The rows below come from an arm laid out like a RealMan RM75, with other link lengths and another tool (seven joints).
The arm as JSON. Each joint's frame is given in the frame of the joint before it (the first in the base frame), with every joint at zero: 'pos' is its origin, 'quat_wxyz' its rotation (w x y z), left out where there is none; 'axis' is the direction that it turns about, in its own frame. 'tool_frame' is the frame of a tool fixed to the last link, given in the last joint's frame.
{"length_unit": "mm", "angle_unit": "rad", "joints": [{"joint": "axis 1", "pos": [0.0, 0.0, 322.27], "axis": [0.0, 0.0, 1.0]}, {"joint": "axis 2", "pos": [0.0, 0.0, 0.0], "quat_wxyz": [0.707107, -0.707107, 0.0, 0.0], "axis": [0.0, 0.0, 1.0]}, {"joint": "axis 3", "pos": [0.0, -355.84, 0.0], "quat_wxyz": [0.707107, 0.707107, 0.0, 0.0], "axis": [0.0, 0.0, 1.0]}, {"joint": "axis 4", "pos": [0.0, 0.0, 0.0], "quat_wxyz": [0.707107, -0.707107, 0.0, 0.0], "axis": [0.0, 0.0, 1.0]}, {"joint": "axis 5", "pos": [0.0, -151.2, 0.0], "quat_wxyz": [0.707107, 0.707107, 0.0, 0.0], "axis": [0.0, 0.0, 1.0]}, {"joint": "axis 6", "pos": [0.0, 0.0, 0.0], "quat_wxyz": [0.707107, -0.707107, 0.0, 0.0], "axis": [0.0, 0.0, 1.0]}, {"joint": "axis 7", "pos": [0.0, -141.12, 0.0], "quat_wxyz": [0.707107, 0.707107, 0.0, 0.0], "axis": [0.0, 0.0, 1.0]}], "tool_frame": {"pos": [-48.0, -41.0, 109.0], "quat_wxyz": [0.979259, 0.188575, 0.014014, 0.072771]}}
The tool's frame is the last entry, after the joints.
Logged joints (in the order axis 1, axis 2, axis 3, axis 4, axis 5, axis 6, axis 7), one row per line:
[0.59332, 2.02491, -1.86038, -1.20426, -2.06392, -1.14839, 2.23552]
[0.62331, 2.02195, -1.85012, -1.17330, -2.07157, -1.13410, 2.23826]
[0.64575, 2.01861, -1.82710, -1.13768, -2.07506, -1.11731, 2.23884]
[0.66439, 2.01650, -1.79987, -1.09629, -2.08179, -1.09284, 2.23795]
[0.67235, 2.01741, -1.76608, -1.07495, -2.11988, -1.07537, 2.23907]
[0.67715, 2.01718, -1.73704, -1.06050, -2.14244, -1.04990, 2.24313]
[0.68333, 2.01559, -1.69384, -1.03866, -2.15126, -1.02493, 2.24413]
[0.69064, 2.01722, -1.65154, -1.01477, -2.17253, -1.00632, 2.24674]
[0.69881, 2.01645, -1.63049, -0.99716, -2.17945, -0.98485, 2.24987]
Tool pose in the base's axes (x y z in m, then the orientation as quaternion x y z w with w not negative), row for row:
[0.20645, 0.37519, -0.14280, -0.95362, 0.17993, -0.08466, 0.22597]
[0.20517, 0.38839, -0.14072, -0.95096, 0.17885, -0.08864, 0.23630]
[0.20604, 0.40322, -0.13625, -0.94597, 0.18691, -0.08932, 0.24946]
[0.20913, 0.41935, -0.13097, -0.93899, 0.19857, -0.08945, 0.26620]
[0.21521, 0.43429, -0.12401, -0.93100, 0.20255, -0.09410, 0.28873]
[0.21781, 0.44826, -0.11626, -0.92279, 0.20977, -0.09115, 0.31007]
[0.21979, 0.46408, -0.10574, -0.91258, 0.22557, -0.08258, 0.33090]
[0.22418, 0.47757, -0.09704, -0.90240, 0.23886, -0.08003, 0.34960]
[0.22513, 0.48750, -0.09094, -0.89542, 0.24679, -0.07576, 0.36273]
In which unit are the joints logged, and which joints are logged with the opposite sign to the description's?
The joints are logged in radians. Opposite sign: none.
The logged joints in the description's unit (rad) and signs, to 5 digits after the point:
[0.59332, 2.02491, -1.86038, -1.20426, -2.06392, -1.14839, 2.23552]
[0.62331, 2.02195, -1.85012, -1.17330, -2.07157, -1.13410, 2.23826]
[0.64575, 2.01861, -1.82710, -1.13768, -2.07506, -1.11731, 2.23884]
[0.66439, 2.01650, -1.79987, -1.09629, -2.08179, -1.09284, 2.23795]
[0.67235, 2.01741, -1.76608, -1.07495, -2.11988, -1.07537, 2.23907]
[0.67715, 2.01718, -1.73704, -1.06050, -2.14244, -1.04990, 2.24313]
[0.68333, 2.01559, -1.69384, -1.03866, -2.15126, -1.02493, 2.24413]
[0.69064, 2.01722, -1.65154, -1.01477, -2.17253, -1.00632, 2.24674]
[0.69881, 2.01645, -1.63049, -0.99716, -2.17945, -0.98485, 2.24987]

